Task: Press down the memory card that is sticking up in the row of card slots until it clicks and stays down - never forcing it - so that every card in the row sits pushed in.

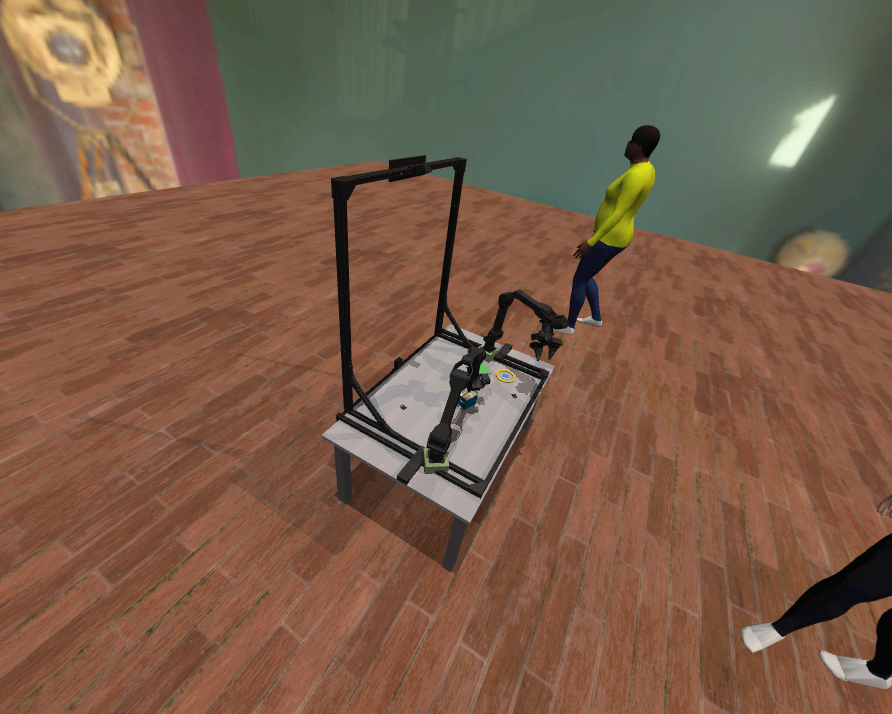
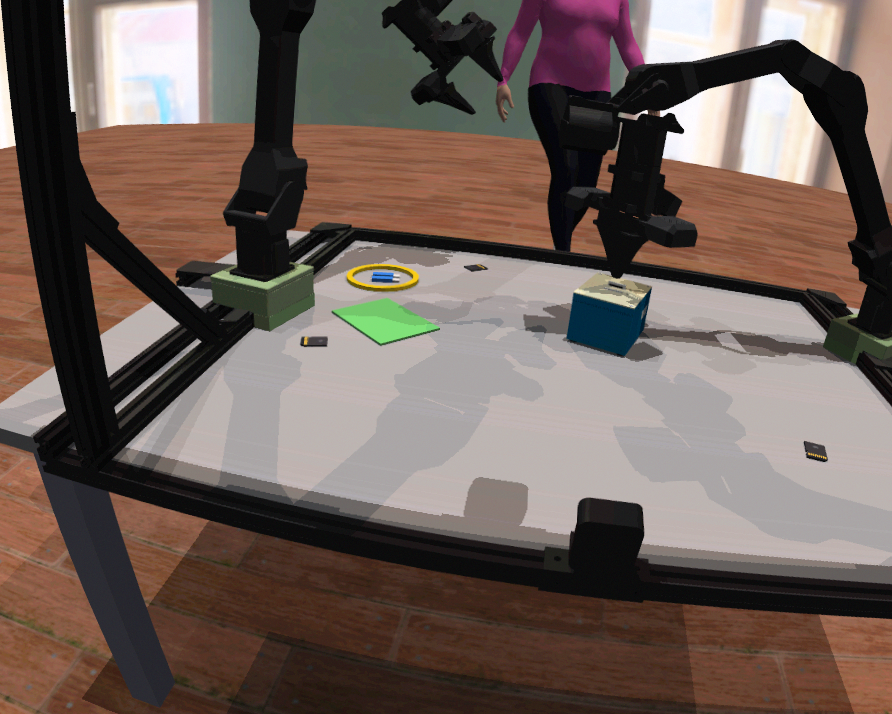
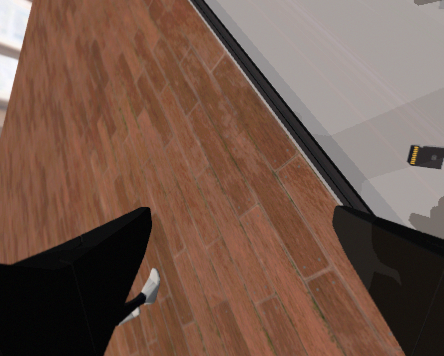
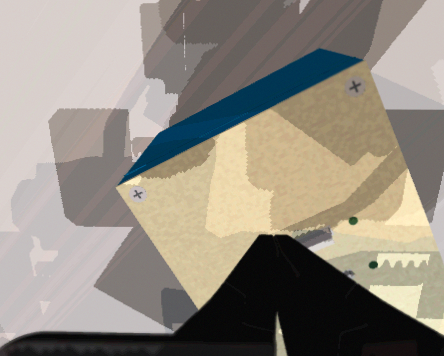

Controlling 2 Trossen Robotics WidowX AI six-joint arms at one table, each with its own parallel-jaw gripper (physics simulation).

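Frame: origin at the left arm's base, x right, y ahead, z up, level; metres.
Seen in the pictures: left gripper, fingertip midpoint: (image 1: 543, 360) (image 2: 488, 97) (image 3: 242, 215); right gripper, fingertip midpoint: (image 1: 468, 391) (image 2: 616, 277) (image 4: 272, 249); left arm's base, origin of the base link: (image 1: 488, 348) (image 2: 262, 270); right arm's base, origin of the base link: (image 1: 436, 456) (image 2: 872, 328).
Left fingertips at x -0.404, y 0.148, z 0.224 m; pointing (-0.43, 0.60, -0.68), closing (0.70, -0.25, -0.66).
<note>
Offsets run from my left fingertips to a thing's top centre. "*": to the spot under its first point. Level surfaces: height alone.
A blue box @(dx +0.234, dy +0.281, dz -0.216 m) (image 1: 467, 402) (image 2: 604, 324) with a cream top @(dz -0.214 m) (image 4: 185, 210) stands on the table. A small grey metal-edged piece @(* dx +0.225, dy +0.291, dz -0.209 m) (image 4: 320, 240) (image 2: 616, 284) shows on that top. The right fingers hide part of the top, so the full card row and any raised card cannot be made out. My right gripper (image 2: 616, 275) (image 4: 272, 249) is shut and empty, pointing down with its tips at or just above the top, beside the grey piece; contact cannot be told. My left gripper (image 1: 546, 355) (image 2: 487, 96) (image 3: 242, 215) is open and empty, high beyond the table edge.
Loose dark cards lie on the table at the left (image 2: 313, 341), back @(* dx +0.077, dy +0.032, dz -0.279 m) (image 2: 476, 267) and right (image 2: 816, 451). A yellow ring @(dx +0.209, dy -0.071, dz -0.275 m) (image 2: 383, 288) surrounds small blue pieces @(* dx +0.215, dy -0.067, dz -0.274 m) (image 2: 383, 276), behind a green sheet @(dx +0.349, dy +0.010, dz -0.278 m) (image 2: 386, 321). A black block (image 2: 610, 532) stands on the front rail.
</note>
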